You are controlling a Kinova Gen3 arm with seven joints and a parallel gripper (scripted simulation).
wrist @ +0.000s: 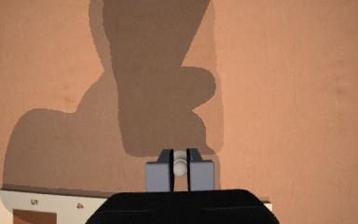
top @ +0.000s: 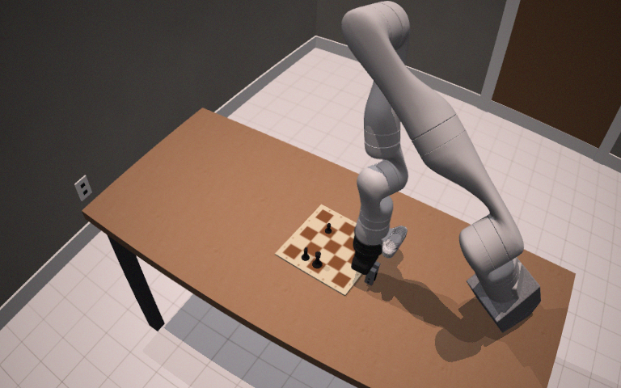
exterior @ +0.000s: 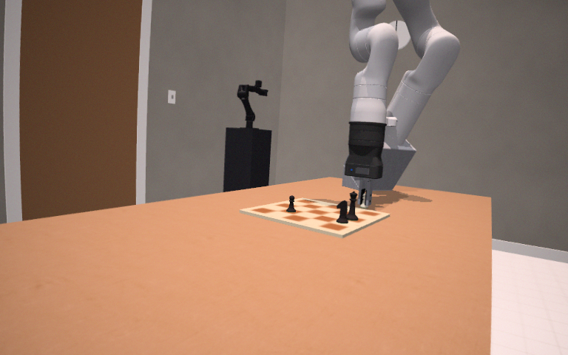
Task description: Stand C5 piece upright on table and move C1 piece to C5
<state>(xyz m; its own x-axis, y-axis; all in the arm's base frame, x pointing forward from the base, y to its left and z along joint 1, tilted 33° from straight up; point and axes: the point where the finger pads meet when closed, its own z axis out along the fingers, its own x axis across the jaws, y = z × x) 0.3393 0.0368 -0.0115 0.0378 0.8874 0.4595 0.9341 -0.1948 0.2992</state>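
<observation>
Right now the white pawn is 10 mm below my hand. Round my hand: chessboard: 130 mm ahead, 50 mm to the right, 20 mm below; then black pawn: 170 mm ahead, 90 mm to the right, 10 mm below.
</observation>
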